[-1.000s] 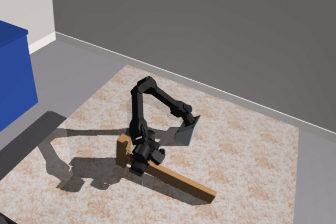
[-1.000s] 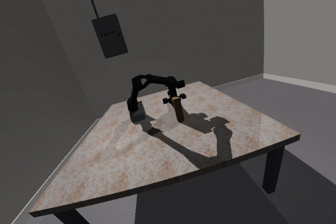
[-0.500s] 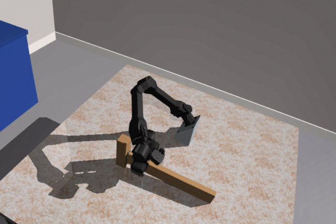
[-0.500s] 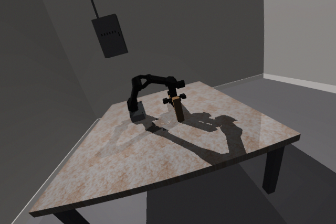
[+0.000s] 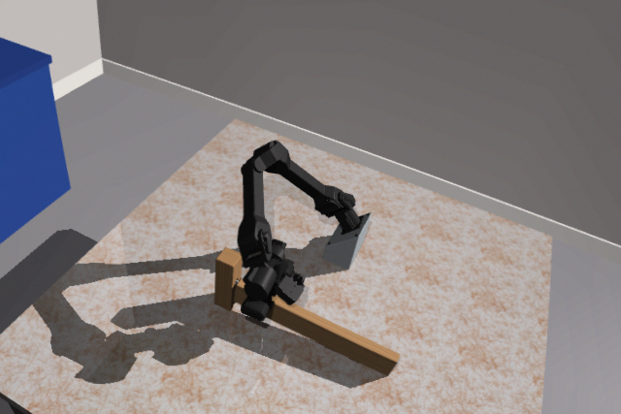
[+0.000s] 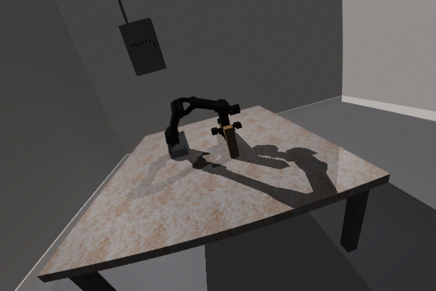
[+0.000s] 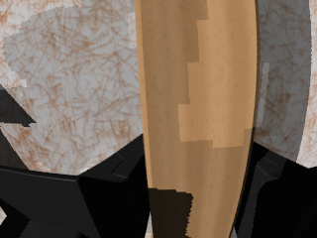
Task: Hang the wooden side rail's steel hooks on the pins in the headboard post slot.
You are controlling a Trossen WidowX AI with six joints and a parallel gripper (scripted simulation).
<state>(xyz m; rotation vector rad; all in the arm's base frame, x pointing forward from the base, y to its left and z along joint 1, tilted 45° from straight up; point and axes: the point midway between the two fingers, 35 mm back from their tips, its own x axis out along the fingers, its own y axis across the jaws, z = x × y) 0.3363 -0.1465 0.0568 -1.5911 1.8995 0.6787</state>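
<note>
My gripper tip is 110 mm to the left of the headboard post, 40 mm below it and 10 mm past it.
</note>
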